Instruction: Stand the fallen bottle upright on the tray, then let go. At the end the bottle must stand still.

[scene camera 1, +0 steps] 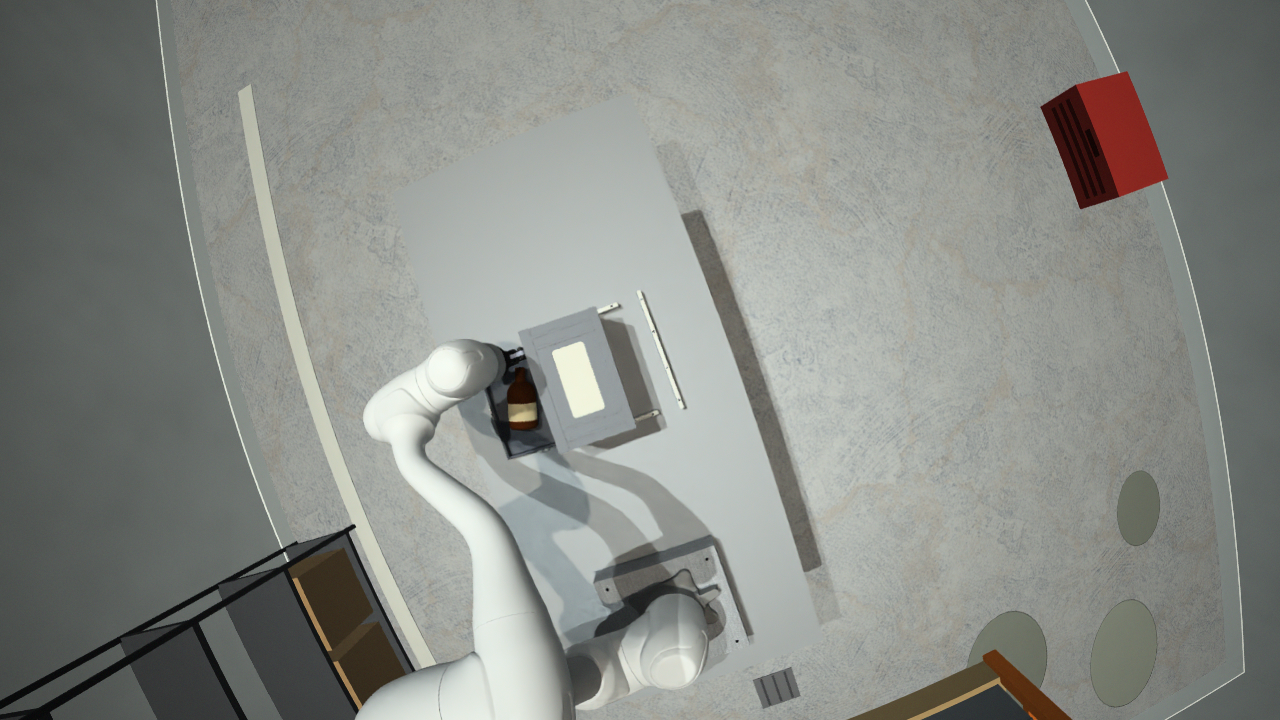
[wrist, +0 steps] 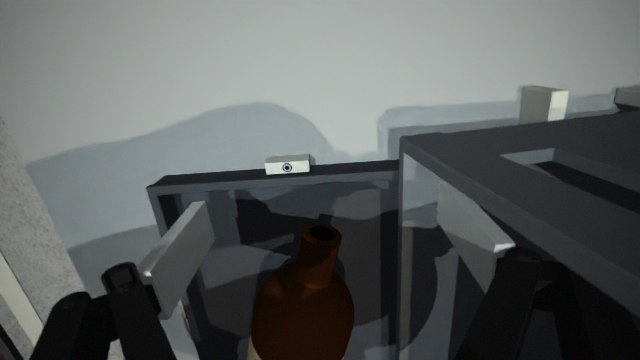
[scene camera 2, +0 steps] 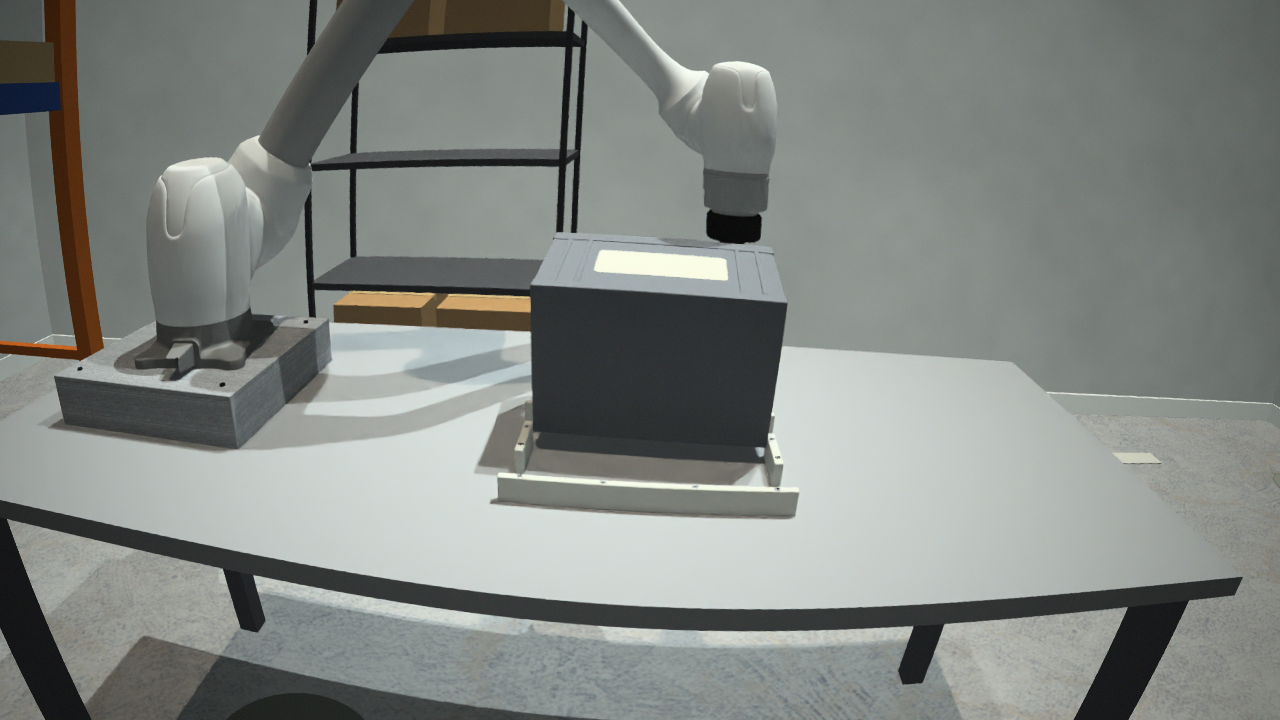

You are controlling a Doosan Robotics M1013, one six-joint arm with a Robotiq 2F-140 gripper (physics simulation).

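Places are measured from the arm's base along level axes (x left, y back, z up), in millimetres.
Pixels of known places: gripper, fingertip midpoint: [wrist: 321,210]; arm's base, link origin: [scene camera 1: 673,608] [scene camera 2: 207,348].
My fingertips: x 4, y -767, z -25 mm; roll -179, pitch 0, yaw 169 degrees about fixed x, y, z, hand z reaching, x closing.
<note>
Ahead of a thing's pixels: the offset from my fingertips to its top centre. Level surfaces: height alone.
The brown bottle @(dy +87, dx +42, dz +31 mm) [scene camera 1: 521,388] [wrist: 303,316], with a cream label, lies on its side in the shallow dark tray @(dy +104, dx +47, dz -22 mm) [scene camera 1: 529,453] [wrist: 225,179]. Its neck points to the tray's far end in the wrist view. My gripper [scene camera 1: 516,355] [wrist: 321,210] is open and empty, near the neck end. In the wrist view the neck shows between the two wide-set pads, and the right pad is close to the grey box's edge; contact cannot be told. In scene camera 2 the box hides the fingers, the bottle and the tray.
The grey box @(dy +124, dx -124, dz +182 mm) [scene camera 1: 537,351] [scene camera 2: 657,367] [wrist: 505,185], with a cream top label, is close beside the tray and overhangs part of it in scene camera 1. Pale rails @(dy +164, dx -321, dz -18 mm) [scene camera 1: 660,349] [scene camera 2: 646,495] lie on its other side. The arm's base block [scene camera 2: 152,411] stands on the table @(dz -48 mm) [scene camera 2: 895,501].
</note>
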